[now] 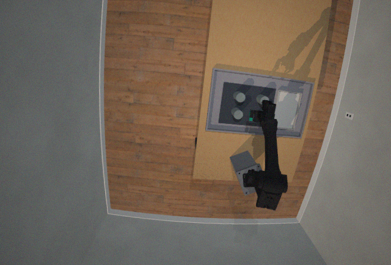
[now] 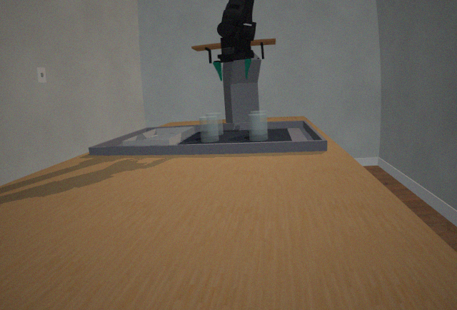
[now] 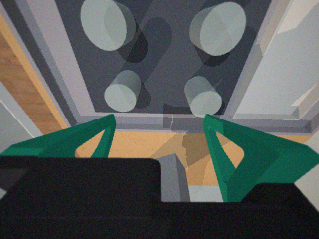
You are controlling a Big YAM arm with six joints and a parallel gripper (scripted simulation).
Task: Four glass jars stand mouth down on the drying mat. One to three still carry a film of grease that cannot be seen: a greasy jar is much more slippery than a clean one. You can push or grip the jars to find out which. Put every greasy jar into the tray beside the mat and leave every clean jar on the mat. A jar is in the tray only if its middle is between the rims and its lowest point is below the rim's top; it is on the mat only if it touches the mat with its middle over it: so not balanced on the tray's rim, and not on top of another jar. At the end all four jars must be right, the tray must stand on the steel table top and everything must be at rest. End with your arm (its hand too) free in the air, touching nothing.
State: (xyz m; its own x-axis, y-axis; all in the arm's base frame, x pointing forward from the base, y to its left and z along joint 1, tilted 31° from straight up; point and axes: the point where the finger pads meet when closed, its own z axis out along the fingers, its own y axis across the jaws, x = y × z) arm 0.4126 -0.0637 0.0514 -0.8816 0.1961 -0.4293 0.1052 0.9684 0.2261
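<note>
Right now my hand is 10 mm short of the rimmed steel table top, 110 mm to the left of it and 230 mm above it. Also, from my hand: pale tray 40 mm behind, 320 mm to the right, 220 mm below; dark drying mat 10 mm ahead, 230 mm below.
</note>
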